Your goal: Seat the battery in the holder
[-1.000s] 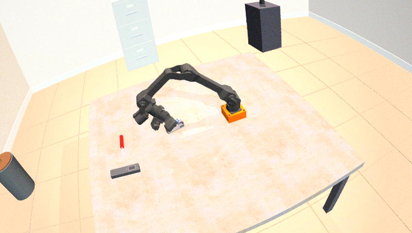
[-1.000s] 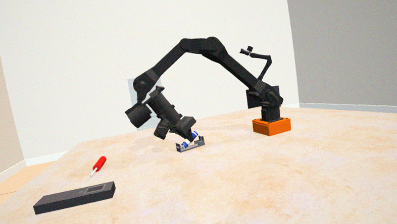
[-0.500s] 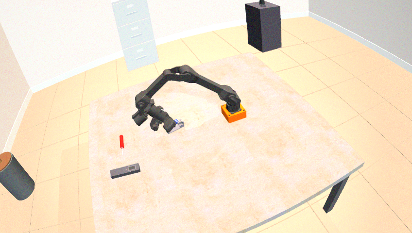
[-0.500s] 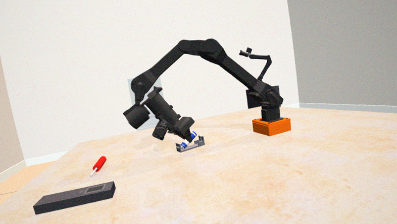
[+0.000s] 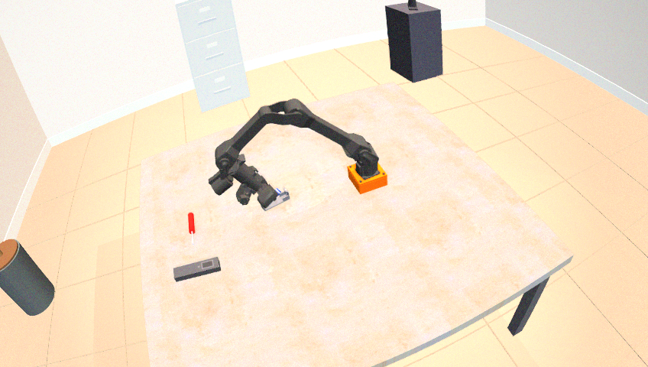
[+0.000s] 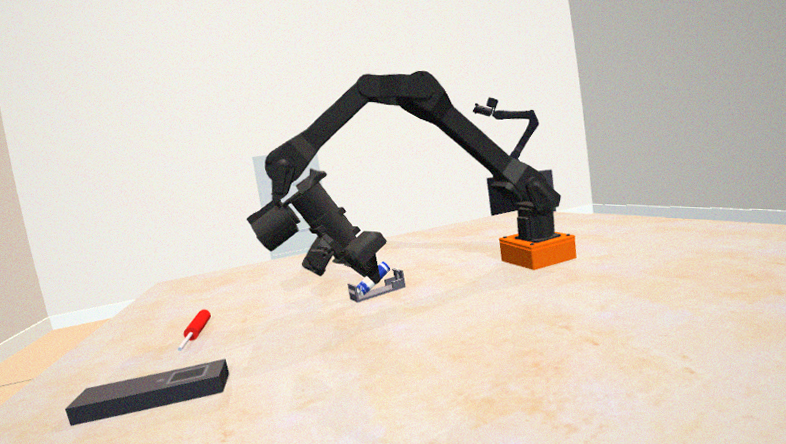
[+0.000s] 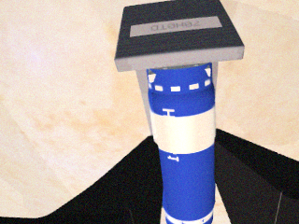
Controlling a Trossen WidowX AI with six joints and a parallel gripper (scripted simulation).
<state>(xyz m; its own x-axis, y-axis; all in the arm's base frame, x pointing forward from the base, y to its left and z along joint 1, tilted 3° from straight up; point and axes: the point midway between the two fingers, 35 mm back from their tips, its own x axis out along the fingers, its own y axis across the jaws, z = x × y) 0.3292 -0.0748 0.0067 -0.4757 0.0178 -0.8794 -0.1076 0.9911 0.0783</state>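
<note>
Now: gripper tip 1 cm below the white battery. Also, from my gripper tip: dark remote control (34 cm ahead, 17 cm to the left, 1 cm below); red-handled screwdriver (31 cm ahead, 1 cm to the right, 1 cm below).
</note>
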